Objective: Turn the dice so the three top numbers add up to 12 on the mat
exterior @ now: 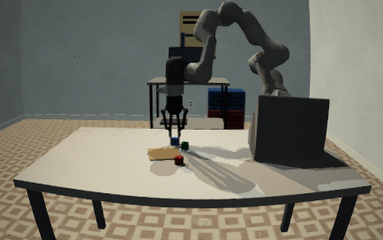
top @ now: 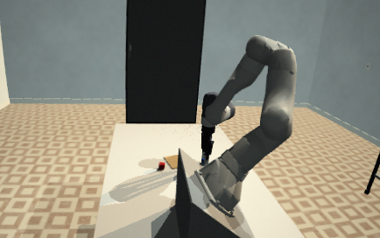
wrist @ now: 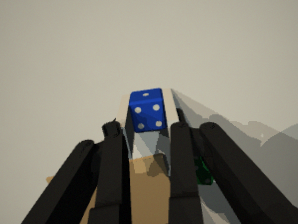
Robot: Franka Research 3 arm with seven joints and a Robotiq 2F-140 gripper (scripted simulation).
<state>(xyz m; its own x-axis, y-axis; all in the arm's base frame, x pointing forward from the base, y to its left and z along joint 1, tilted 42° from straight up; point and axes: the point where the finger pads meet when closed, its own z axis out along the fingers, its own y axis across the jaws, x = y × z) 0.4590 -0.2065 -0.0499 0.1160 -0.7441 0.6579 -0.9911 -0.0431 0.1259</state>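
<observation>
My hand is 14 cm to the right of the tan mat, 4 cm short of it and 3 cm above it. From my hand the other things lie so: blue die 2 cm below; then red die 25 cm to the left, 3 cm behind, 2 cm below; then green die 7 cm to the left, 5 cm behind, 2 cm below.
</observation>
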